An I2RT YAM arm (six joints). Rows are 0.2 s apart.
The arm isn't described. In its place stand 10 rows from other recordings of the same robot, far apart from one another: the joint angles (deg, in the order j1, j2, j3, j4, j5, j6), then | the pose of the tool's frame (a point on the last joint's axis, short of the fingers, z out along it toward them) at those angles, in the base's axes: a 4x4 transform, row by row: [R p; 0 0 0 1], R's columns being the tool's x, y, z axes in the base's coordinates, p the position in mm.
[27.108, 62.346, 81.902, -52.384, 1.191, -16.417] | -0.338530 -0.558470 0.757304 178.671; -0.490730 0.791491 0.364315 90.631; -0.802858 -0.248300 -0.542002 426.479; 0 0 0 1
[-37.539, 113.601, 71.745, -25.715, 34.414, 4.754] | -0.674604 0.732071 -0.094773 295.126; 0.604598 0.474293 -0.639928 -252.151; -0.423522 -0.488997 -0.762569 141.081; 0 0 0 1
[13.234, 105.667, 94.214, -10.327, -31.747, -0.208] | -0.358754 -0.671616 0.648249 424.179; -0.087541 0.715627 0.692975 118.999; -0.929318 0.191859 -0.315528 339.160; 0 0 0 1
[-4.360, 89.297, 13.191, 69.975, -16.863, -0.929] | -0.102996 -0.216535 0.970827 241.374; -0.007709 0.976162 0.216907 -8.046; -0.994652 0.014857 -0.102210 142.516; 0 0 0 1
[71.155, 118.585, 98.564, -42.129, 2.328, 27.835] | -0.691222 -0.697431 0.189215 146.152; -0.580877 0.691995 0.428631 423.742; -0.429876 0.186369 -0.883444 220.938; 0 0 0 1
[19.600, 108.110, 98.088, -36.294, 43.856, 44.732] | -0.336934 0.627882 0.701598 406.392; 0.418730 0.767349 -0.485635 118.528; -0.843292 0.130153 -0.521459 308.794; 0 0 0 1
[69.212, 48.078, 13.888, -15.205, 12.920, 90.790] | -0.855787 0.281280 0.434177 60.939; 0.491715 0.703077 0.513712 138.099; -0.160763 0.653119 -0.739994 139.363; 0 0 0 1
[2.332, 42.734, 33.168, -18.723, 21.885, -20.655] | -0.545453 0.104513 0.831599 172.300; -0.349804 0.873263 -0.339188 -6.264; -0.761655 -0.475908 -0.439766 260.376; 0 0 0 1
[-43.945, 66.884, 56.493, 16.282, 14.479, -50.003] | -0.604431 0.603588 0.519947 192.583; -0.447623 0.282585 -0.848398 -197.981; -0.659012 -0.745538 0.099376 382.265; 0 0 0 1
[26.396, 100.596, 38.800, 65.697, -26.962, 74.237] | -0.754745 -0.276366 0.594963 299.791; 0.583035 0.133148 0.801462 166.812; -0.300715 0.951784 0.060638 192.639; 0 0 0 1
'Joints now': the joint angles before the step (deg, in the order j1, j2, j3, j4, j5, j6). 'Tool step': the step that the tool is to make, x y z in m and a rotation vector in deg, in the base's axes. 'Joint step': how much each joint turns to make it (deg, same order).
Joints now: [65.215 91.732 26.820 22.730 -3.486 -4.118]
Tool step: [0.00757 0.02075 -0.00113 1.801 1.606 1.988]
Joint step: [-0.001 4.827 4.448 1.370 -2.957 0.331]
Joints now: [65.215 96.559 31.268 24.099 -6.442 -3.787]
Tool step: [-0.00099 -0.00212 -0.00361 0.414 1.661 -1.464]
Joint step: [0.001 0.429 -0.784 1.145 -0.006 2.245]
